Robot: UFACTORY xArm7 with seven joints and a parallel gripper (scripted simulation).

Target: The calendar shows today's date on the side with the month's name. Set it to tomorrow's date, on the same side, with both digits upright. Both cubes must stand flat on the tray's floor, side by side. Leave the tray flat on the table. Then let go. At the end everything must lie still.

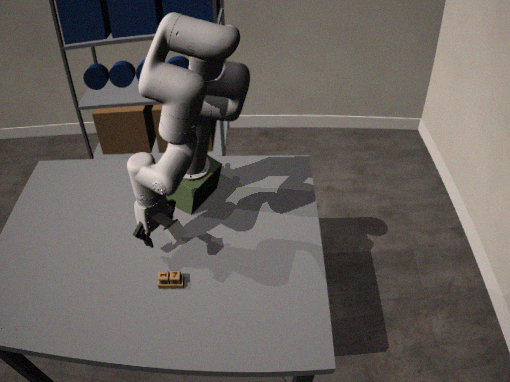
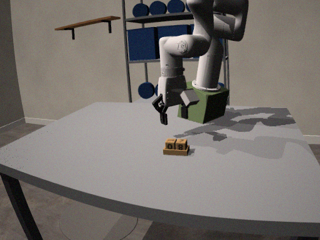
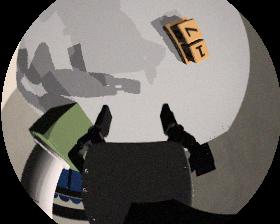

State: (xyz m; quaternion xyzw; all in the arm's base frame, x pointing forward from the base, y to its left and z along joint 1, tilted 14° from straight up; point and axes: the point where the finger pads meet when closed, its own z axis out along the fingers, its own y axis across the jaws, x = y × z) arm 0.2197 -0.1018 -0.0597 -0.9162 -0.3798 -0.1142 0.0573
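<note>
Right now my hand is 13 cm short of the cube, 1 cm to the right of it and 4 cm above it. Also, from my hand: wooden calendar tray: 13 cm ahead, 2 cm to the left, 6 cm below.
</note>
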